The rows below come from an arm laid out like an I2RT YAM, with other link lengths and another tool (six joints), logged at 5 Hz.
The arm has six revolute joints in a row. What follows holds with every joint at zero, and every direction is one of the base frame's. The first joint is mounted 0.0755 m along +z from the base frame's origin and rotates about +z. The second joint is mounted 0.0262 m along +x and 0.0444 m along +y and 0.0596 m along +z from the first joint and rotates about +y. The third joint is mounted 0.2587 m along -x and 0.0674 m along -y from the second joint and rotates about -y. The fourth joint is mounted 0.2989 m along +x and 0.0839 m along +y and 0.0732 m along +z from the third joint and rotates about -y. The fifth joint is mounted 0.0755 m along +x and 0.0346 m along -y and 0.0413 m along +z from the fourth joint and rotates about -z. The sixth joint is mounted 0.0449 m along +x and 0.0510 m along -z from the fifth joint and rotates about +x. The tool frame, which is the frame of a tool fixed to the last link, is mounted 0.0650 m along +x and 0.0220 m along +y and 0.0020 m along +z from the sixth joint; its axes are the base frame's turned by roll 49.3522, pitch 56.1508 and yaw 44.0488 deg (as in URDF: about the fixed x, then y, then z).
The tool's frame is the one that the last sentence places.
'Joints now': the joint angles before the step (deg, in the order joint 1, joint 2, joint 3, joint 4, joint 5, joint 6). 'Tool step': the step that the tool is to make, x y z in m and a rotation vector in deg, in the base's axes. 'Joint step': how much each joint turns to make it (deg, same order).
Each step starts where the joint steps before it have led.
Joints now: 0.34 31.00 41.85 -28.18 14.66 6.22
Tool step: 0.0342 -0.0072 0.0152 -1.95 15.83 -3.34
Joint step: -0.01 19.14 18.21 -14.84 3.79 -0.27
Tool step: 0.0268 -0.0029 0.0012 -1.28 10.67 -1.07
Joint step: 0.00 12.65 11.81 -9.73 1.59 -0.31
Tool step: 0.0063 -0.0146 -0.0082 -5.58 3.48 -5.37
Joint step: 0.02 3.22 1.38 -1.65 7.74 -0.07
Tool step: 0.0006 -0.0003 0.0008 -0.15 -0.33 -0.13
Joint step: 0.02 -0.02 -0.01 0.32 0.21 0.00
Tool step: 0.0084 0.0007 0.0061 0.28 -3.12 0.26
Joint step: -0.01 0.16 -0.01 3.29 -0.37 -0.01
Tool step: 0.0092 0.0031 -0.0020 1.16 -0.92 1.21
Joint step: -0.02 1.08 0.00 2.00 -1.69 0.00
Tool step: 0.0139 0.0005 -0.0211 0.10 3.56 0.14
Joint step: 0.01 3.77 0.01 0.20 -0.18 0.00
